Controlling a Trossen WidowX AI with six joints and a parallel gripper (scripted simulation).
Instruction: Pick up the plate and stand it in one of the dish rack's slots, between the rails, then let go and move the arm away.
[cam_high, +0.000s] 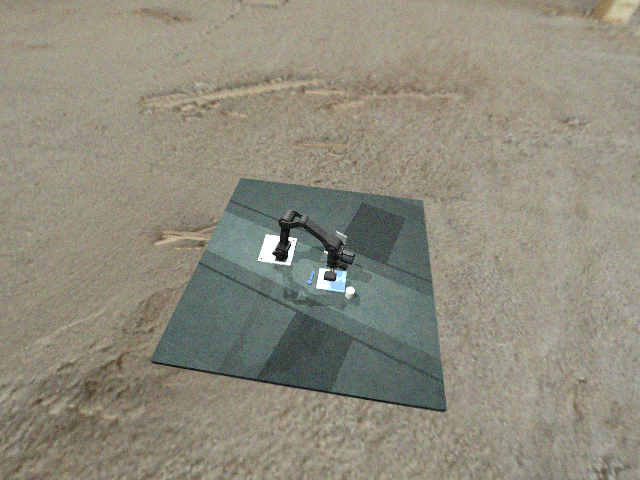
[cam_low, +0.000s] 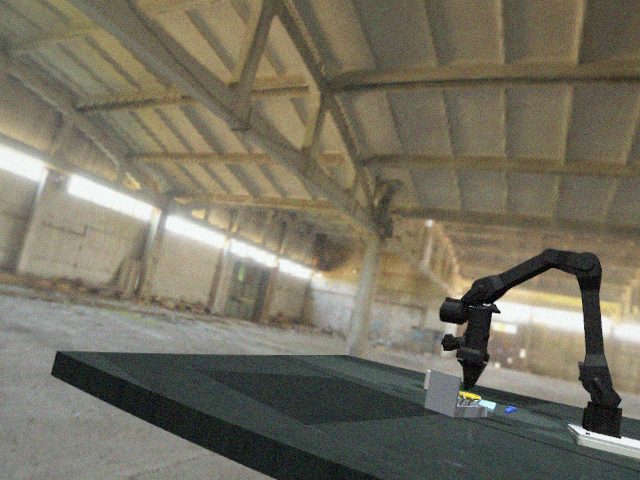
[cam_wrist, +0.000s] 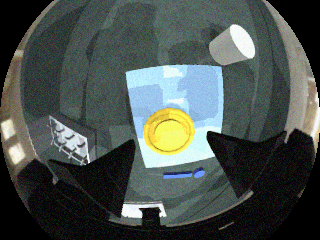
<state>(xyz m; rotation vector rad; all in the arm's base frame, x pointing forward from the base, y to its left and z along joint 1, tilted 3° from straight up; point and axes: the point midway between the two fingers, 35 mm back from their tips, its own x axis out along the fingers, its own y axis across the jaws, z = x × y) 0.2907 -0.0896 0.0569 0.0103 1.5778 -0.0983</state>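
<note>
My gripper tip is now 2 cm above the yellow plate. Also, from my gripper tip: light blue mat (1 cm ahead, 2 cm to the right, 3 cm below); then blue spoon (11 cm behind, 3 cm to the right, 3 cm below); then white cup (10 cm ahead, 10 cm to the right, 1 cm below).
</note>
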